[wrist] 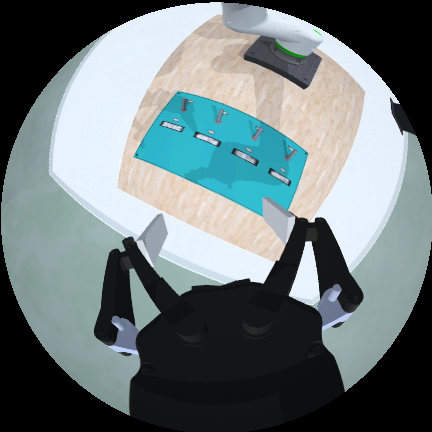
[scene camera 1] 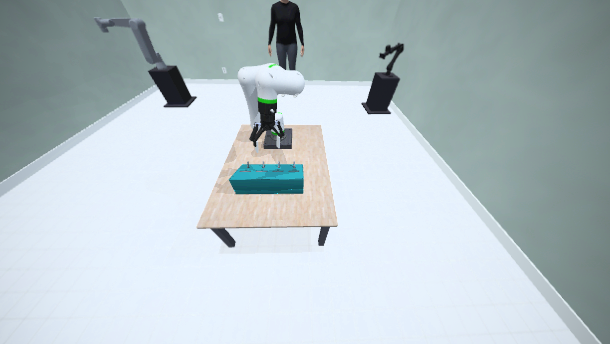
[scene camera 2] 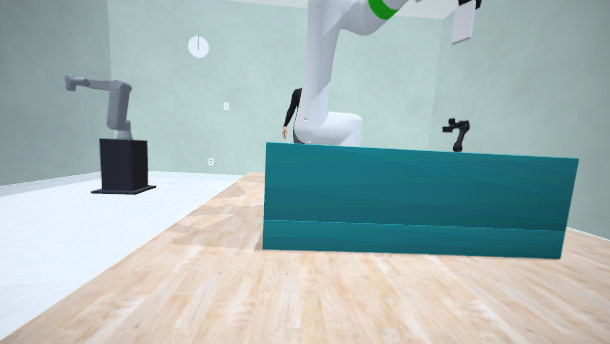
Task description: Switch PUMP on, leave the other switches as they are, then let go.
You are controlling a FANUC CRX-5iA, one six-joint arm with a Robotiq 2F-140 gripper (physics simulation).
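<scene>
The teal switch box (scene camera 1: 267, 186) (scene camera 2: 410, 190) (wrist: 162, 152) stands on the table, with four levers in a row on top. The PUMP lever (scene camera 1: 263, 165) (wrist: 220, 116) is second from the left in scene camera 1 and the wrist view, above its label plate (wrist: 207, 139). The lettering is blurred, and I cannot tell clearly which way the levers lean. Scene camera 2 does not show the levers. My gripper (scene camera 1: 267, 144) (wrist: 213, 215) is open and empty, above and behind the box, apart from all levers. One finger pad (scene camera 2: 463, 24) shows in scene camera 2.
The box rests on a wooden table (scene camera 1: 270, 215) (scene camera 2: 300, 300) (wrist: 237, 234). My arm's dark base plate (scene camera 1: 286, 144) (wrist: 260, 55) is behind the box. A person (scene camera 1: 285, 25) (scene camera 2: 291, 112) stands beyond the table. Two other arms stand on dark pedestals (scene camera 1: 172, 87) (scene camera 1: 382, 92) away from it.
</scene>
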